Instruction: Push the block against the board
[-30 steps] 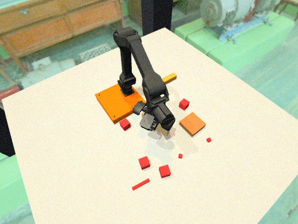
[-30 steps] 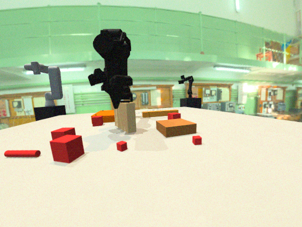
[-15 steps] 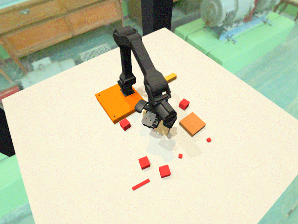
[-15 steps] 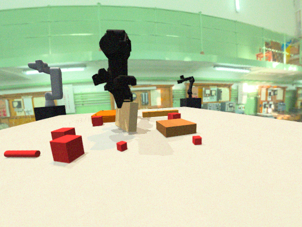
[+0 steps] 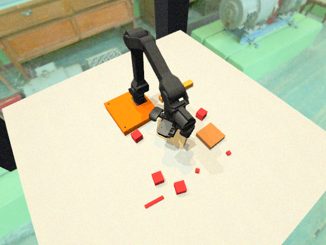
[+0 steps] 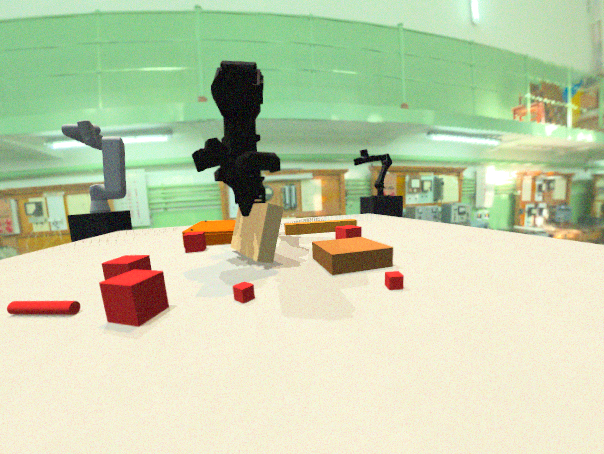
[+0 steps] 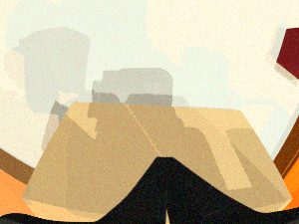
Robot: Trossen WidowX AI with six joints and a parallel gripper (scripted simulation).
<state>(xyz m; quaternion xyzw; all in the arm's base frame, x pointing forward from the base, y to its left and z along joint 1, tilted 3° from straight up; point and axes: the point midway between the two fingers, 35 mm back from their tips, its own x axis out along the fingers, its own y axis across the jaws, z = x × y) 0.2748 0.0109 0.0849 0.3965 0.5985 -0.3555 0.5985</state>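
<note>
Now: the tan board 3 cm below my gripper tip, 1 cm to the left of it and 1 cm behind it. Also, from my gripper tip: red rod 21 cm to the right, 20 cm ahead, 7 cm below; orange-brown square block 17 cm to the left, 9 cm ahead, 6 cm below; long orange board 24 cm behind, 20 cm to the left, 6 cm below.
</note>
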